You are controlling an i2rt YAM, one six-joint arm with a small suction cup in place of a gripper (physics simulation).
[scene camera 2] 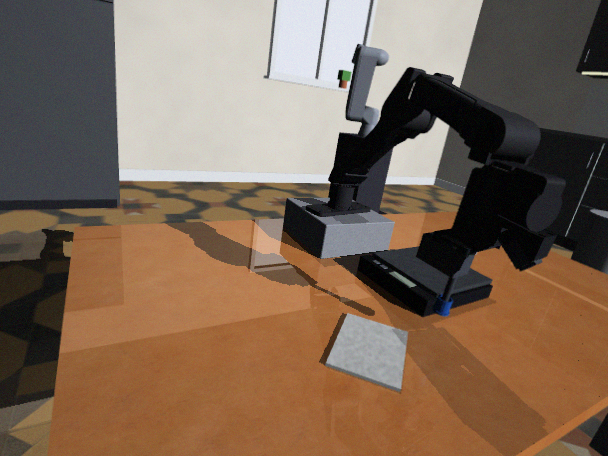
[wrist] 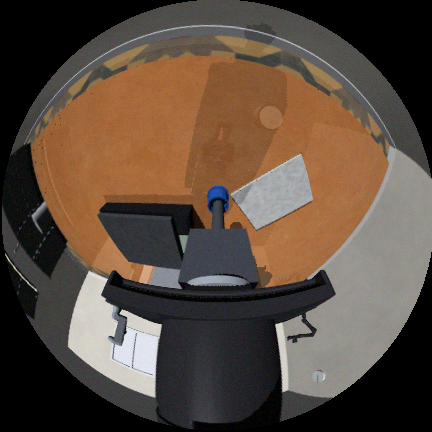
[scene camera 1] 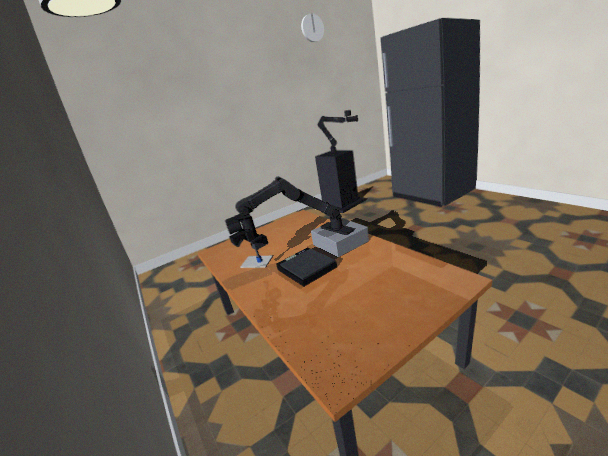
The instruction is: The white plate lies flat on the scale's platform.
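Where they show: hand, its tool point: (scene camera 2: 440,311) (wrist: 217,195) (scene camera 1: 260,260); arm's base, origin of its link: (scene camera 2: 338,210) (scene camera 1: 337,229).
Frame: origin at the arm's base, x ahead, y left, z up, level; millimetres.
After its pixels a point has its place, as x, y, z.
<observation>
The white plate (scene camera 1: 247,263) @[441, -300, -86] (scene camera 2: 370,352) @[406, -286, -86] (wrist: 277,192) @[405, -272, -86] is a thin, pale grey-white square that lies flat on the orange-brown table, beside the scale and apart from it. The black scale (scene camera 1: 307,265) @[313, 72, -46] (scene camera 2: 397,263) @[248, -29, -46] (wrist: 142,237) @[328, 24, -46] lies flat with its platform bare; in scene camera 2 the arm hides part of it. My gripper (scene camera 1: 259,259) (scene camera 2: 443,306) (wrist: 218,196), a blue suction cup on a dark rod, points down and holds nothing. It is low over the table, off to the side of the plate, between the plate and the scale in the wrist view. Its exact height is hard to tell.
The arm stands on a grey block (scene camera 1: 340,244) @[98, 104, -25] (scene camera 2: 354,240) @[104, -29, -47] on the table (scene camera 1: 360,320) @[436, 483, -91] (scene camera 2: 200,380) @[326, -544, -91] (wrist: 150,125) @[542, -52, -91], behind the scale. A second dark arm stands on a black pedestal (scene camera 1: 336,177) beyond the table. A tall dark fridge (scene camera 1: 420,120) stands further back.
</observation>
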